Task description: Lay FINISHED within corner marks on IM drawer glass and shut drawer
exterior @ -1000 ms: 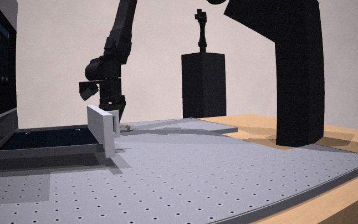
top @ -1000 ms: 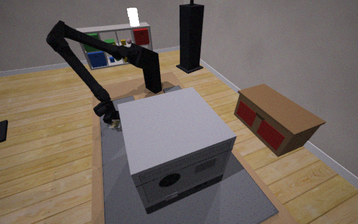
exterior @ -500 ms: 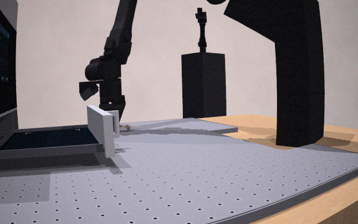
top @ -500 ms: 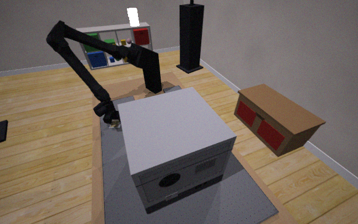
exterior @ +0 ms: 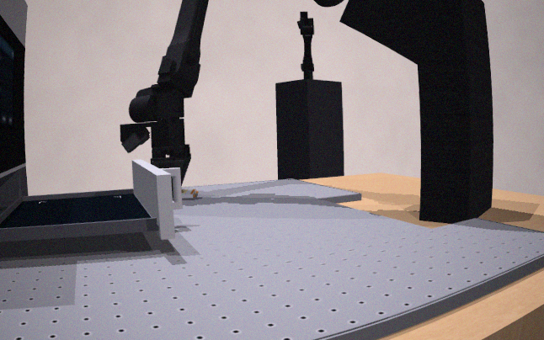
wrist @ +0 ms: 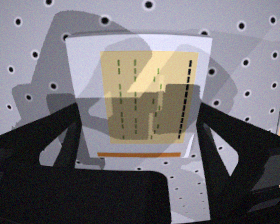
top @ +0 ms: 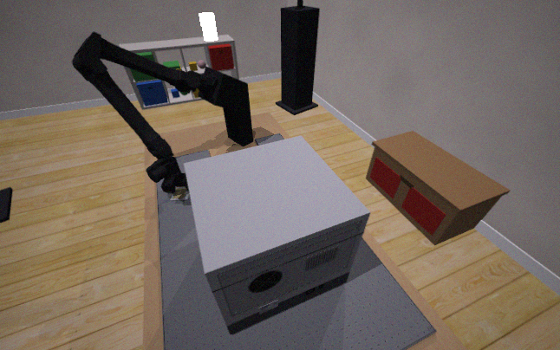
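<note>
Now: the drawer 26 cm ahead of my hand, 22 cm to the left of it and 4 cm above it. The rest, counted from my hand: finished cassette (1 cm below, 1 cm behind).
</note>
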